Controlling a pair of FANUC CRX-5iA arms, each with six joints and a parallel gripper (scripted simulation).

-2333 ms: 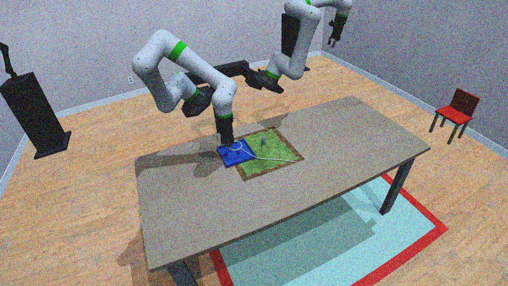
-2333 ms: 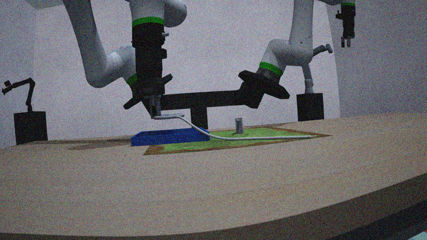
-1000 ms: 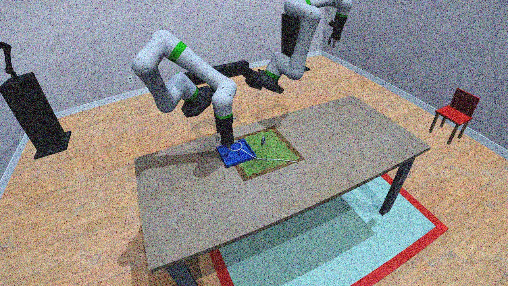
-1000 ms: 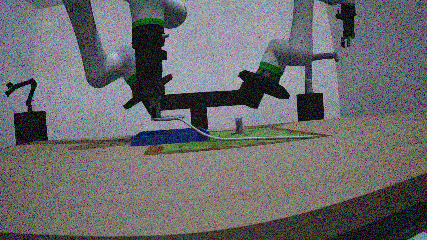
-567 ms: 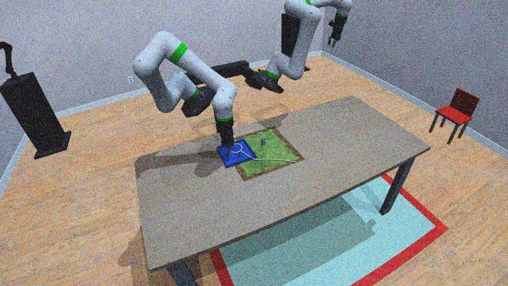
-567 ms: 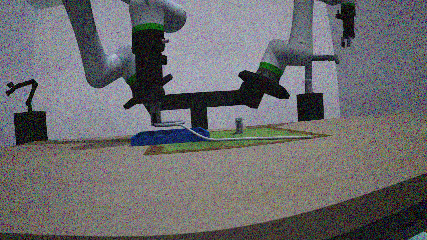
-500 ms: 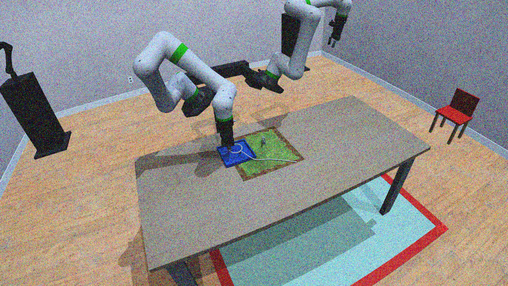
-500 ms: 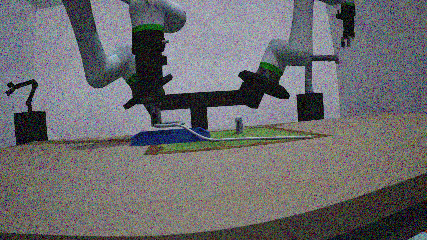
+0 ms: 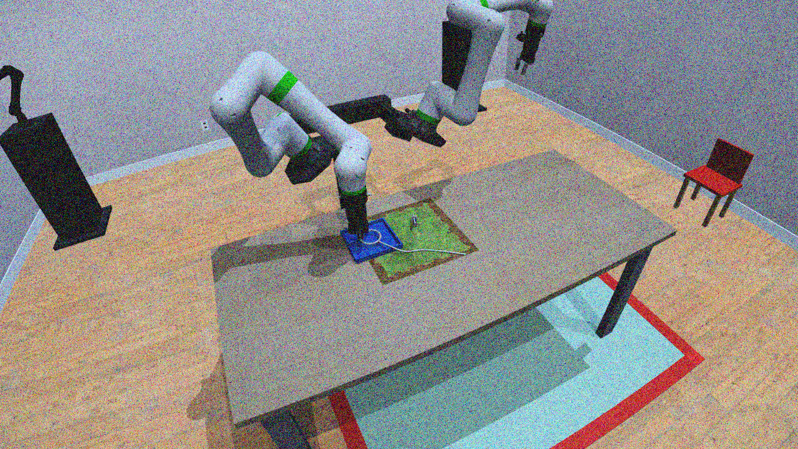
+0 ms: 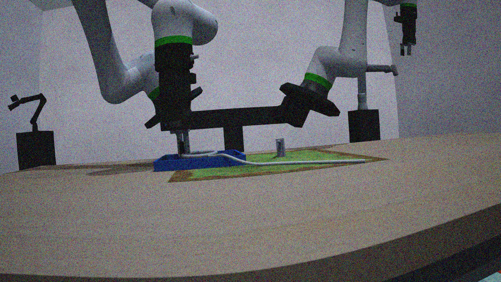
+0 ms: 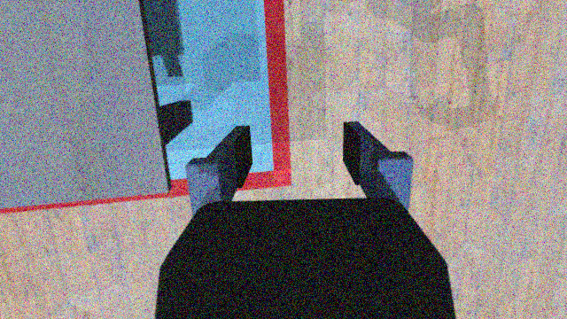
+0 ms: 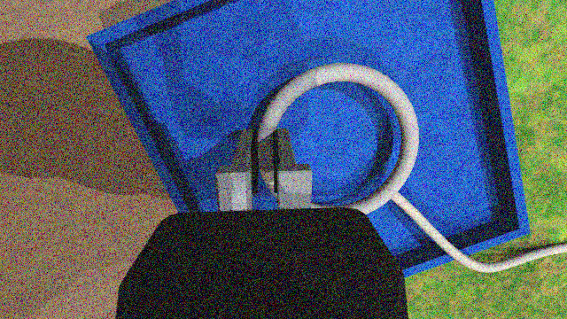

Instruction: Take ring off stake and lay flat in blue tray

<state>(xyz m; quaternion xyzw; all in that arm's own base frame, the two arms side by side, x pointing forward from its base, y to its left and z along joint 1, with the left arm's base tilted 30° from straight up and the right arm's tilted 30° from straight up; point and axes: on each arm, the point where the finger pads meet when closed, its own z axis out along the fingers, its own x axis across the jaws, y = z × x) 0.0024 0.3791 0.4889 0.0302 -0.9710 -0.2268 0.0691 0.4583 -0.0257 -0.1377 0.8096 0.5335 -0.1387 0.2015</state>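
My right hand is 10 mm short of the blue tray, 40 mm to the right of it and 30 mm above it. Also, from my right hand: grey stake (240 mm to the left, 20 mm below); grey ring (10 mm ahead, 40 mm to the left, 10 mm below).
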